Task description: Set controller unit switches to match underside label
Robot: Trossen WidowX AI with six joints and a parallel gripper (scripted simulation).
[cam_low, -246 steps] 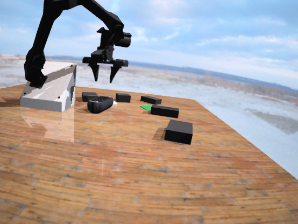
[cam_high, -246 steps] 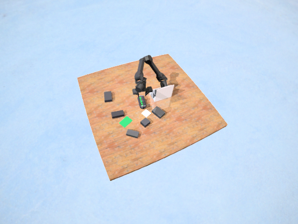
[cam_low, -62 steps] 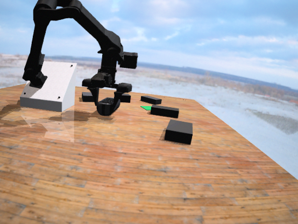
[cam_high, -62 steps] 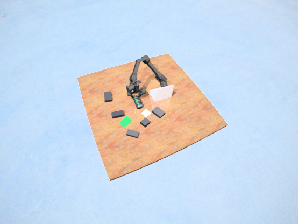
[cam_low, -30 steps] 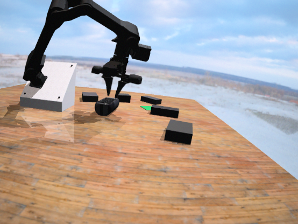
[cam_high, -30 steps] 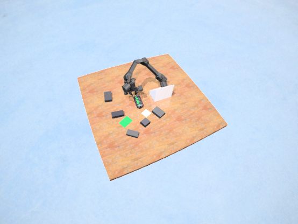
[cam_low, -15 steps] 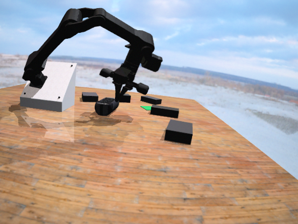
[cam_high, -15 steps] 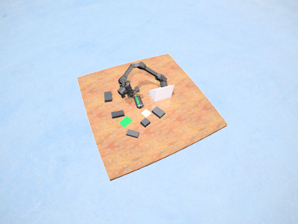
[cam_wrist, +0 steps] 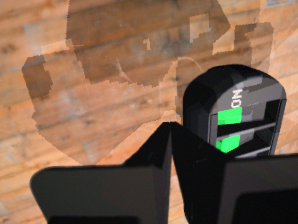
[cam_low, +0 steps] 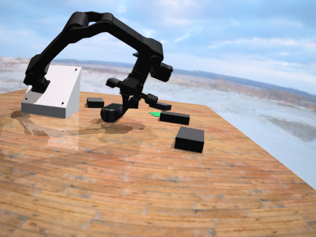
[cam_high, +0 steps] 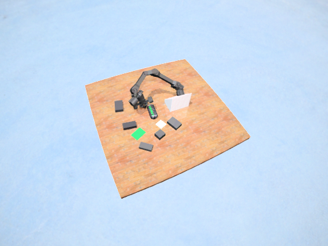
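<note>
My gripper tip is now 80 mm past the white tile, 200 mm to the right of it and 30 mm above it. Also, from my gripper tip: green tile (140 mm ahead, 230 mm to the left, 40 mm below); dark block (230 mm ahead, 120 mm to the right, 20 mm below).
</note>
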